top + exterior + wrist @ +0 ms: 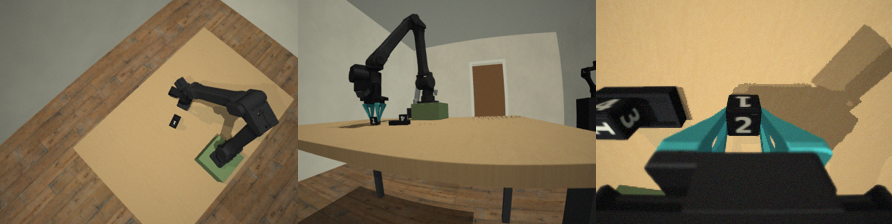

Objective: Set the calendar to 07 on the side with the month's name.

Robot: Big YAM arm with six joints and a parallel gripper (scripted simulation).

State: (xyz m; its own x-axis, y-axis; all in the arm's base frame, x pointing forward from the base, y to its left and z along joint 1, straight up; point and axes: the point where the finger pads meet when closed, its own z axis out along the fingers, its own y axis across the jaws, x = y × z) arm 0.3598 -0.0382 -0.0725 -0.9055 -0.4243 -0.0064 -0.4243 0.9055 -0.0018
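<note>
Right now my hand is 10 mm above the digit cube. Also, from my hand: black calendar tray (50 mm behind, 100 mm to the left, 20 mm below).
</note>
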